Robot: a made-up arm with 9 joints. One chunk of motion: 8 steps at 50 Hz.
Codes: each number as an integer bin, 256 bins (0 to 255) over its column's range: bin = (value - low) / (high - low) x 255, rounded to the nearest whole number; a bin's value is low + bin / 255 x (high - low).
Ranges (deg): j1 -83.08..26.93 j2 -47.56..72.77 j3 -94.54..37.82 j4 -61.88..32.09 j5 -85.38..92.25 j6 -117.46..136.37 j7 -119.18..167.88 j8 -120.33..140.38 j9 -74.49..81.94
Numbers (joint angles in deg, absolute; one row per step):
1: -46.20 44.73 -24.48 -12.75 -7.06 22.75 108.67 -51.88 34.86
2: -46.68 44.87 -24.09 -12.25 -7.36 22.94 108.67 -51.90 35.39
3: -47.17 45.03 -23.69 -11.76 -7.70 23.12 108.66 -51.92 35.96
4: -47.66 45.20 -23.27 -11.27 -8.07 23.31 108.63 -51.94 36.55
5: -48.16 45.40 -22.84 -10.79 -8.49 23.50 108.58 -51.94 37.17
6: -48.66 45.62 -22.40 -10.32 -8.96 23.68 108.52 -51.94 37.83
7: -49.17 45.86 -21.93 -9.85 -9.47 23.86 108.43 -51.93 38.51
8: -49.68 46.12 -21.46 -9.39 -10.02 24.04 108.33 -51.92 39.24
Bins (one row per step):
1: 85 196 135 133 112 141 202 67 178
2: 84 196 136 135 112 141 202 67 179
3: 83 196 136 136 112 141 202 67 180
4: 82 197 137 137 111 141 202 67 181
5: 81 197 138 139 110 142 202 67 182
6: 80 197 139 140 110 142 202 67 183
7: 79 198 140 141 109 142 202 67 184
8: 77 199 141 142 108 142 202 67 185

